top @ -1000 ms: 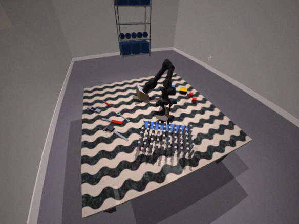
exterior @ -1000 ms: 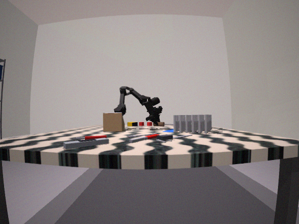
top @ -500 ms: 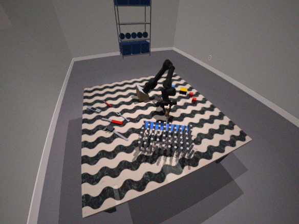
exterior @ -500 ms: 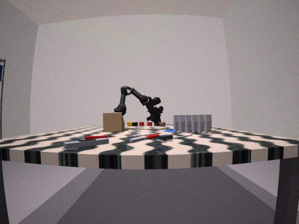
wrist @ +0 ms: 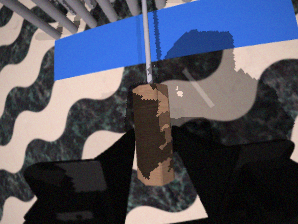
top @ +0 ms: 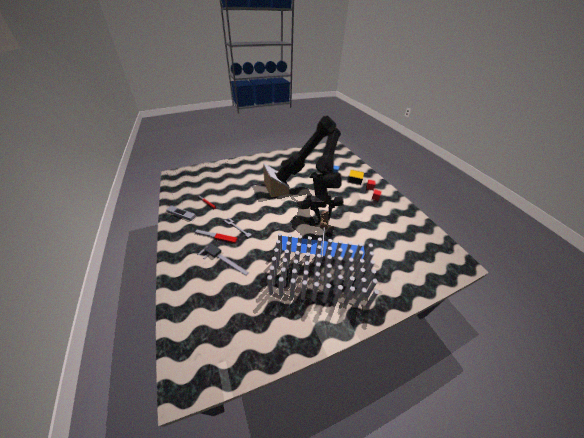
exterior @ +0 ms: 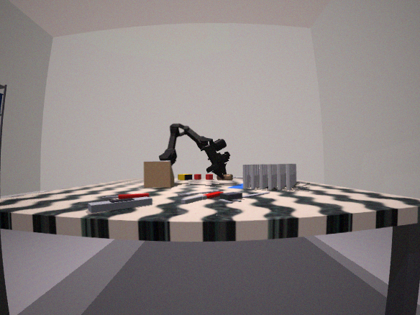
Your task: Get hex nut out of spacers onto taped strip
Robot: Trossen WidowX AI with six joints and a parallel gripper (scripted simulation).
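The blue taped strip is 120 mm ahead of my gripper tip, 70 mm to the right of it and 40 mm below it. Also, from my gripper tip: thin hook tool 90 mm ahead, 50 mm to the right; then small wrench 380 mm to the right, 130 mm behind, 30 mm below; then yellow block 370 mm to the left, 280 mm behind, 20 mm below.
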